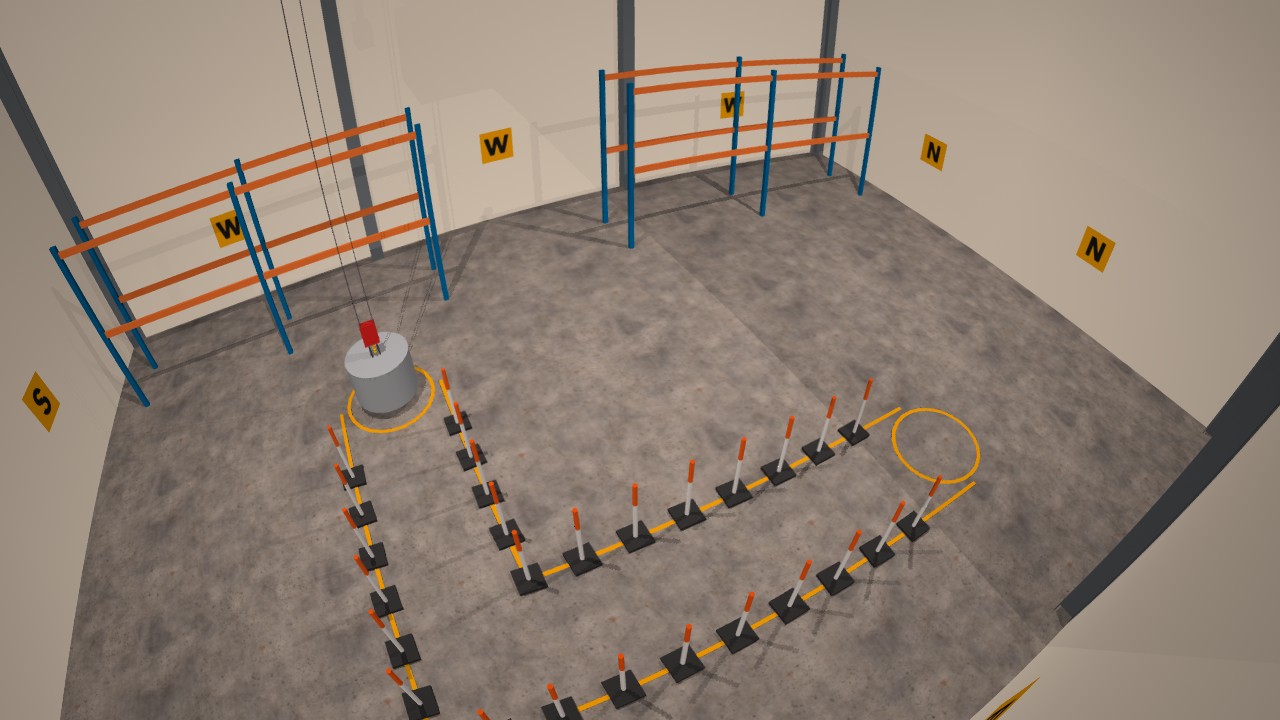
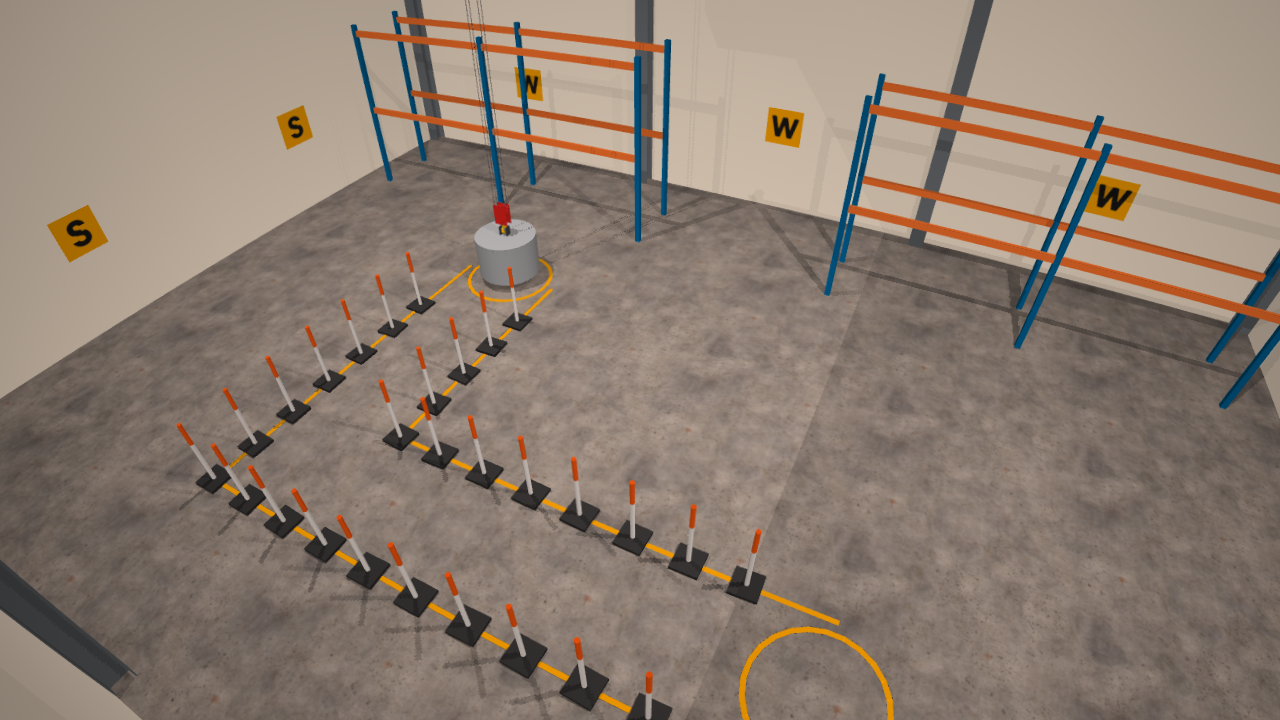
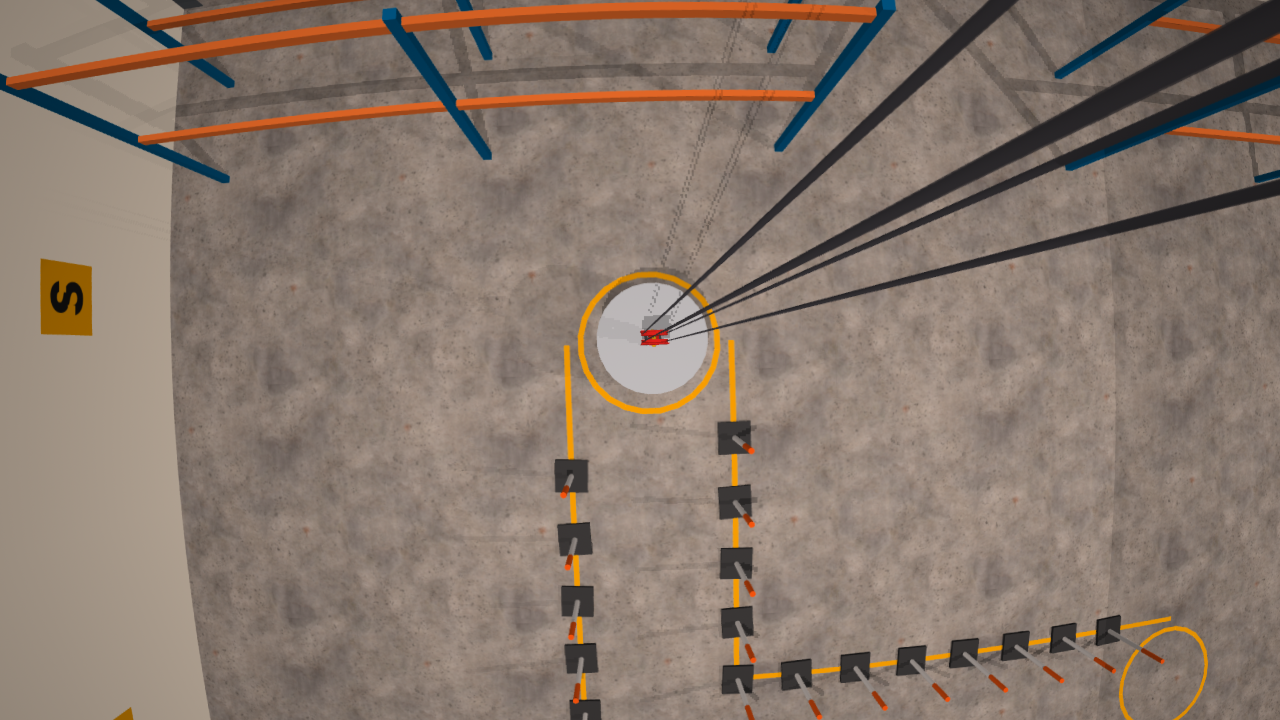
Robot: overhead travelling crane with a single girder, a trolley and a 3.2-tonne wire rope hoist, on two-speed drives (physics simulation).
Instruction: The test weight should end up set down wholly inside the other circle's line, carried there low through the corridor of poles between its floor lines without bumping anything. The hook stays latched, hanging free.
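The grey cylindrical test weight (image 1: 384,383) (image 2: 506,261) (image 3: 626,362) hangs upright, a little above the floor, over the near circle's line (image 1: 383,431) (image 2: 510,300) (image 3: 649,411). From above it lies within that line. My hook (image 1: 375,350) (image 2: 504,230) (image 3: 654,337), under the red block, is shut on the weight's top fitting; the latch is too small to make out. The other circle's line (image 1: 935,410) (image 2: 807,629) (image 3: 1175,628) is at the corridor's far end. The corridor's floor lines (image 1: 950,500) (image 2: 801,608) (image 3: 567,402) bend in an L.
Orange-tipped poles (image 1: 634,510) (image 2: 631,510) on black bases stand along both corridor lines. A blue and orange rack (image 1: 431,212) (image 2: 637,147) (image 3: 440,85) stands by the W wall behind the weight. A second rack (image 1: 631,165) (image 2: 848,195) stands farther along that wall.
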